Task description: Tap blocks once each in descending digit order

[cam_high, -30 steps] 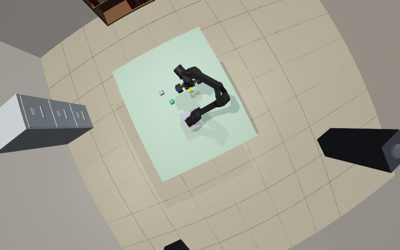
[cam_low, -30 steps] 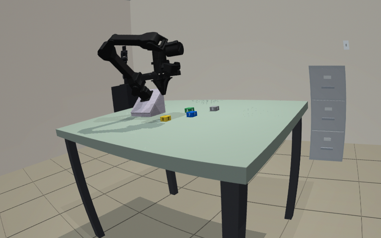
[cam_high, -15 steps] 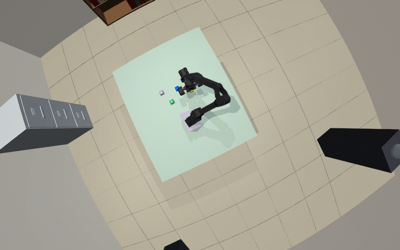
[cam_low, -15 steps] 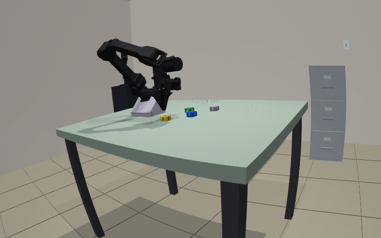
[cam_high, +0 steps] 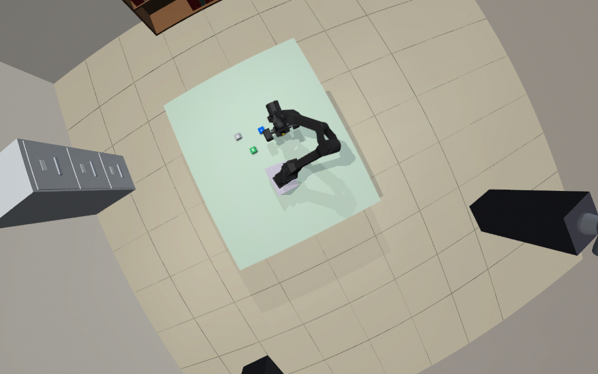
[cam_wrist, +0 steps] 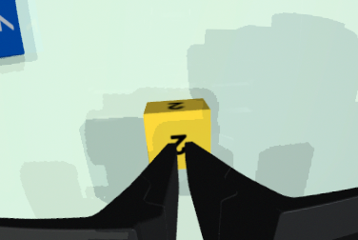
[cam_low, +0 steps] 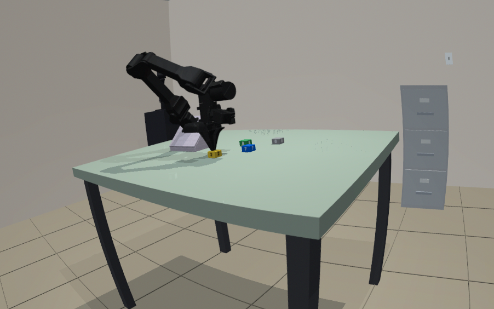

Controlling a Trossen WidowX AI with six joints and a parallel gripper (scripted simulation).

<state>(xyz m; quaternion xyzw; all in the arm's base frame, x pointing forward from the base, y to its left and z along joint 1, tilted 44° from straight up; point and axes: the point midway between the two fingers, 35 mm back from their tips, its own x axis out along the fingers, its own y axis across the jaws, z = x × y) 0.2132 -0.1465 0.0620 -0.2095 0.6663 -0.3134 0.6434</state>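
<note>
Now: the yellow block marked 2 1 cm below my gripper tip. Also, from my gripper tip: grey block marked 0: 22 cm to the left, 12 cm ahead, 1 cm below; blue block marked 7: 9 cm to the left, 8 cm ahead, 1 cm below; green block: 19 cm to the left, 1 cm below, 1 cm ahead.
</note>
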